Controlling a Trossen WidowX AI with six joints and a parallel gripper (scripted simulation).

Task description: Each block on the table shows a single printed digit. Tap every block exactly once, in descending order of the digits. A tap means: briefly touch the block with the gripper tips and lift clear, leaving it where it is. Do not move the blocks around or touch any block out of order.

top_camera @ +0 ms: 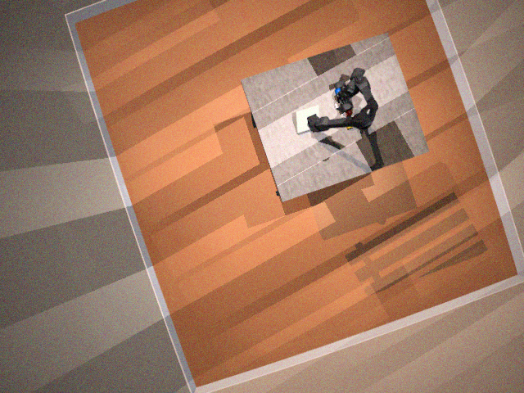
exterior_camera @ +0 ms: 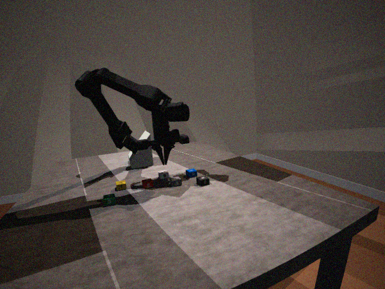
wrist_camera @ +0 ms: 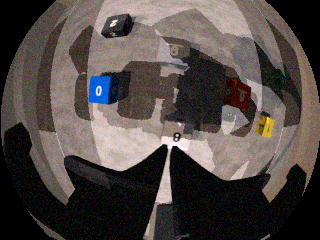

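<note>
The white block lies 1 cm to the right of my gripper tip and 3 cm below it. From my gripper tip the other things lie so: grey block (9 cm ahead, 3 cm below); blue block (5 cm ahead, 8 cm to the left, 3 cm below); red block (6 cm ahead, 8 cm to the right, 3 cm below).
</note>
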